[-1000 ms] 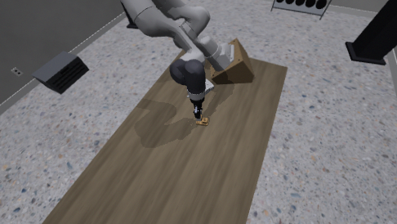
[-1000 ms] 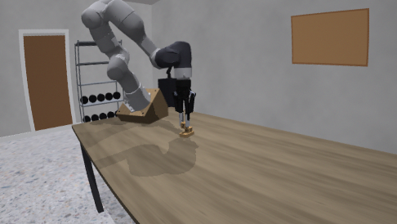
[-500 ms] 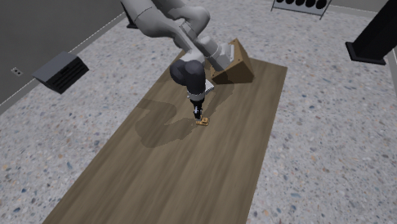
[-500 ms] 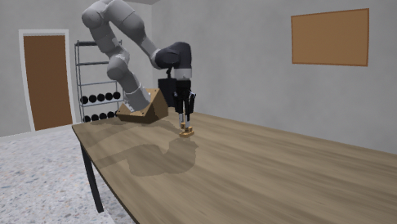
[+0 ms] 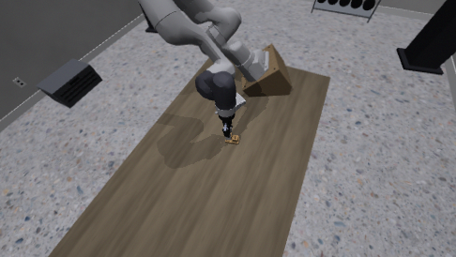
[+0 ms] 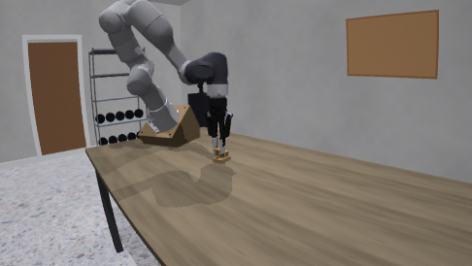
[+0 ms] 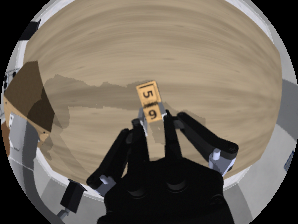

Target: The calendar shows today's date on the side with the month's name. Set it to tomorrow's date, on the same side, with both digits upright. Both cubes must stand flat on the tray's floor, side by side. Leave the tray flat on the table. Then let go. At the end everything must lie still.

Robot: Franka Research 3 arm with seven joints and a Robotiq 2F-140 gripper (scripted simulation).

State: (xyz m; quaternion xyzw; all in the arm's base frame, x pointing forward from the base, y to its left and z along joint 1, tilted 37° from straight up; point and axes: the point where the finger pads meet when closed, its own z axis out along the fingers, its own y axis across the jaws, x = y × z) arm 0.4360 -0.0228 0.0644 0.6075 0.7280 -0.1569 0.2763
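Right now my hand is 20 mm to the right of the tray and 60 mm above it. From my hand the other things lie so: cube (30 mm below).
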